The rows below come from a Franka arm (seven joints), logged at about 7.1 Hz.
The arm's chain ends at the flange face. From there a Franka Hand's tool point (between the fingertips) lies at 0.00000 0.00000 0.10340 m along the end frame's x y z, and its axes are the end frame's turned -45 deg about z.
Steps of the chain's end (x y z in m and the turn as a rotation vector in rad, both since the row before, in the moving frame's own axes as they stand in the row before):
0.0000 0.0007 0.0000 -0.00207 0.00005 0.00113
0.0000 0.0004 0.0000 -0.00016 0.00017 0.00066
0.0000 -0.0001 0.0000 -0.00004 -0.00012 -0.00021
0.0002 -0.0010 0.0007 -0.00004 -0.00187 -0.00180
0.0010 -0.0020 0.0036 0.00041 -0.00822 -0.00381
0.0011 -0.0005 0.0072 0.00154 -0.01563 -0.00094
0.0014 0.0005 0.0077 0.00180 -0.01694 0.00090
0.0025 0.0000 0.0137 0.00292 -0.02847 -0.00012
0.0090 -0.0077 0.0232 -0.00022 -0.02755 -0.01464
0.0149 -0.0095 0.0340 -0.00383 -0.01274 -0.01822
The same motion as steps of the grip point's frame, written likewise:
-0.0006 0.0006 0.0000 -0.00150 -0.00143 0.00113
-0.0003 0.0003 0.0000 -0.00023 0.00001 0.00066
0.0001 -0.0001 0.0000 0.00006 -0.00011 -0.00021
0.0007 -0.0007 0.0007 0.00129 -0.00135 -0.00180
0.0015 -0.0013 0.0036 0.00610 -0.00552 -0.00381
0.0001 -0.0008 0.0072 0.01214 -0.00996 -0.00094
-0.0005 0.0000 0.0077 0.01325 -0.01071 0.00090
-0.0001 -0.0005 0.0137 0.02220 -0.01807 -0.00012
0.0098 -0.0011 0.0232 0.01933 -0.01964 -0.01464
0.0160 0.0032 0.0340 0.00630 -0.01172 -0.01822

